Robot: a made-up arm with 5 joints.
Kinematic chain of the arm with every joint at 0, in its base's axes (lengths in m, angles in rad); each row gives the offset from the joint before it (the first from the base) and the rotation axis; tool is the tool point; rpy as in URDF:
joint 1: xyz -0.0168 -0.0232 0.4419 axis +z
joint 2: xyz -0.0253 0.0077 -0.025 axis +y
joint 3: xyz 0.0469 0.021 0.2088 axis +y
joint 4: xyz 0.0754 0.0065 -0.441 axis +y
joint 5: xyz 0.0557 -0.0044 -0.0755 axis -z
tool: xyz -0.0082 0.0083 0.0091 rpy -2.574 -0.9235 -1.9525
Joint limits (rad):
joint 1: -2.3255..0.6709
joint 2: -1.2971..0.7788
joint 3: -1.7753..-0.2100
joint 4: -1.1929..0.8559
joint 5: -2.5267..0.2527
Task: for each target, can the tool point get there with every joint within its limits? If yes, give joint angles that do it. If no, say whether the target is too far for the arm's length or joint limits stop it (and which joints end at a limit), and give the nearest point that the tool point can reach.
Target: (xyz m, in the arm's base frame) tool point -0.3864 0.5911 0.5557
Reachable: no: joint limits stop it (at a limit: joint 2, joint 3, joint 4, joint 5) | nearest point -0.1940 0.2713 0.9404 | short by 0.536 m
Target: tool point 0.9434 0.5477 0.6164
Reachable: no: too far | nearest point 0.5394 0.3075 0.5343 | short by 0.477 m
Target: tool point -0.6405 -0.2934 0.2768
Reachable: no: joint limits stop it (at a limit: joint 1, joint 2) | nearest point -0.4302 -0.4907 0.2770 | short by 0.288 m
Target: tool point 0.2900 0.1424 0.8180
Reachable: yes | joints 0.3842 -0.7595 -1.0824 0.5523 -0.0666
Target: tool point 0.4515 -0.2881 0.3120
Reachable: yes | joints -0.5796 0.3694 -1.1676 0.1895 -0.4383
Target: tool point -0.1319 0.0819 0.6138
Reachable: no: joint limits stop it (at a limit: joint 1, joint 2, joint 4, joint 5) | nearest point 0.1031 0.1241 0.7199 | short by 0.261 m
